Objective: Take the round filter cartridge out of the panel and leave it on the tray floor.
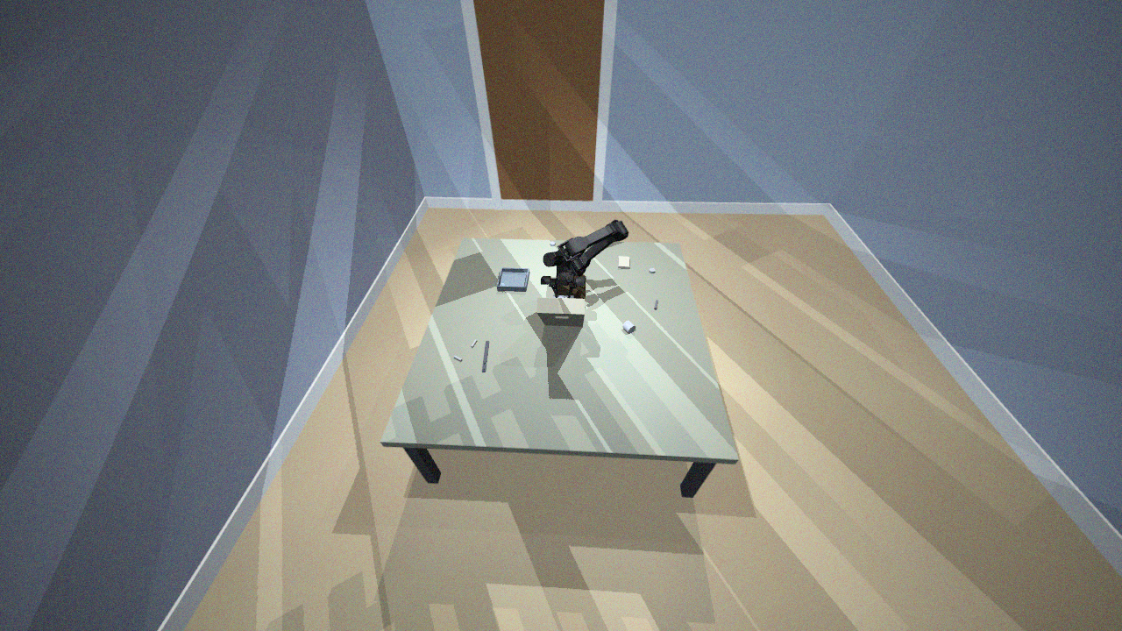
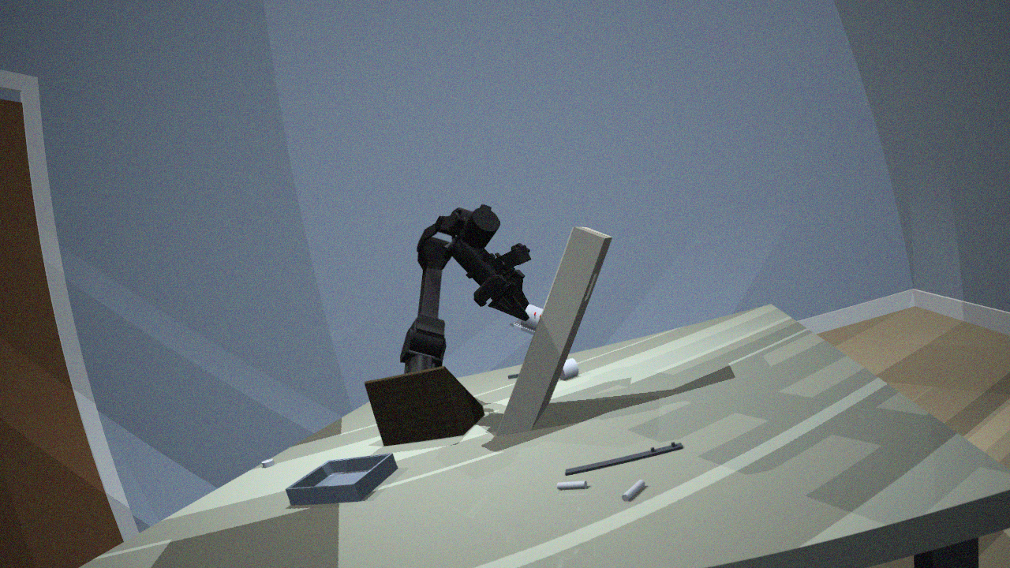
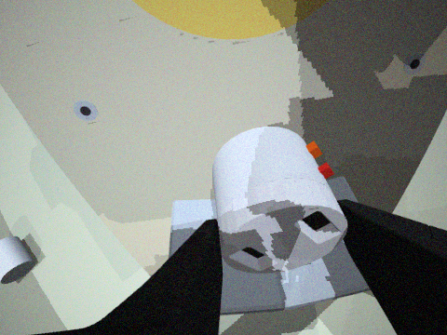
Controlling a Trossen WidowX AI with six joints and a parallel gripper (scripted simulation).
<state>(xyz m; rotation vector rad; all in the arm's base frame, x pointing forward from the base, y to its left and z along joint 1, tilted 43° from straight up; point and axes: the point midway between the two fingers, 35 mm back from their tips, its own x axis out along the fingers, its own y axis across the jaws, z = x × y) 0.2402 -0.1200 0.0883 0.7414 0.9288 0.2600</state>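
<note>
Now: the pale service panel 5 cm ahead of my gripper tip and 2 cm below it. Round my gripper tip: shallow grey tray (37 cm behind, 24 cm to the right, 19 cm below); white round filter cartridge (right at my gripper tip).
</note>
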